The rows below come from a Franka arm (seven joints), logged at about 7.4 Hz.
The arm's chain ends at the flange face. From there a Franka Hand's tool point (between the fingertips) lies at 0.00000 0.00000 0.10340 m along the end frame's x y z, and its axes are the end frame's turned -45 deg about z.
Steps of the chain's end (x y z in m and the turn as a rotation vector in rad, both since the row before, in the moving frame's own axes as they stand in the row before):
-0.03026 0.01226 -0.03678 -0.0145 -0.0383 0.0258
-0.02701 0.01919 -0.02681 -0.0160 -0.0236 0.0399
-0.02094 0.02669 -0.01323 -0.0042 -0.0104 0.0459
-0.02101 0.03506 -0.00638 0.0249 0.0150 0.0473
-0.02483 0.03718 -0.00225 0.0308 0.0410 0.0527
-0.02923 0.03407 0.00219 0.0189 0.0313 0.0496
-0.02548 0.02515 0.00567 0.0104 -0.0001 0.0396
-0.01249 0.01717 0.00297 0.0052 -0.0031 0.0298
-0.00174 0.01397 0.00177 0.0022 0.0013 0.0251
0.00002 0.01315 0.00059 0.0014 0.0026 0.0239
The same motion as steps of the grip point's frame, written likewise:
-0.03390 -0.01452 -0.03687 0.0168 -0.0373 0.0258
-0.03555 -0.00614 -0.02685 0.0054 -0.0280 0.0399
-0.03474 0.00359 -0.01324 0.0044 -0.0103 0.0459
-0.03671 0.00928 -0.00642 0.0070 0.0282 0.0473
-0.03862 0.00962 -0.00239 -0.0072 0.0508 0.0527
-0.04111 0.00442 0.00212 -0.0088 0.0355 0.0496
-0.03503 -0.00099 0.00566 0.0074 0.0073 0.0396
-0.02081 0.00270 0.00297 0.0059 0.0015 0.0298
-0.01085 0.00859 0.00177 0.0006 0.0025 0.0251
-0.00899 0.00940 0.00059 -0.0008 0.0028 0.0239

